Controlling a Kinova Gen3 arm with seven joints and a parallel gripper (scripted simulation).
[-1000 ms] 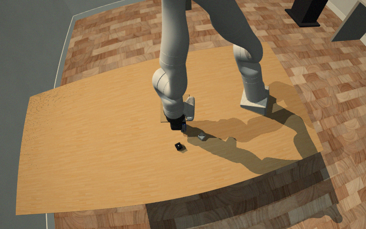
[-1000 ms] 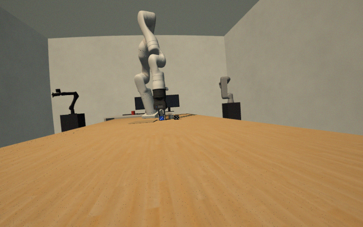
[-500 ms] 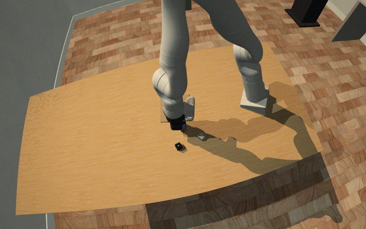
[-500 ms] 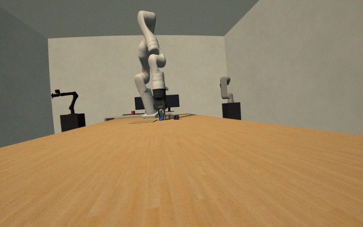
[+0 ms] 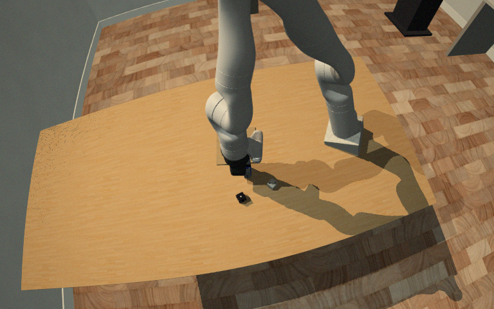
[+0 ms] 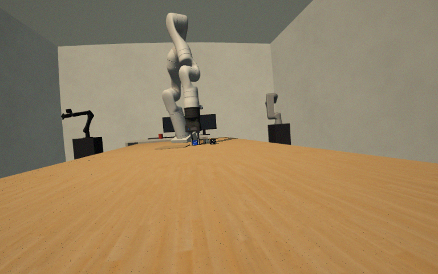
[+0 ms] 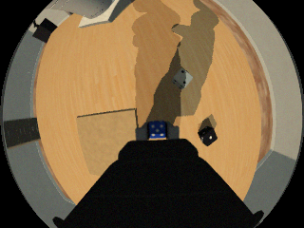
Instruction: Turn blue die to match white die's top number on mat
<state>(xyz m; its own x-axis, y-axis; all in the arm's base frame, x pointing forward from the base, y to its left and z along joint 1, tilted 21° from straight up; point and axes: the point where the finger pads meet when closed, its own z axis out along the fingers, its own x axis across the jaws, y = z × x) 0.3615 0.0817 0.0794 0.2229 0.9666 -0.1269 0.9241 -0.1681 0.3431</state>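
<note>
My hand is 2 cm short of the tan mat, 11 cm to the left of it and 2 cm above it. Also, from my hand: blue die (1 cm below); then black die (4 cm ahead, 8 cm to the left, 1 cm below); then white die (7 cm behind, 6 cm to the left, 1 cm below).
</note>
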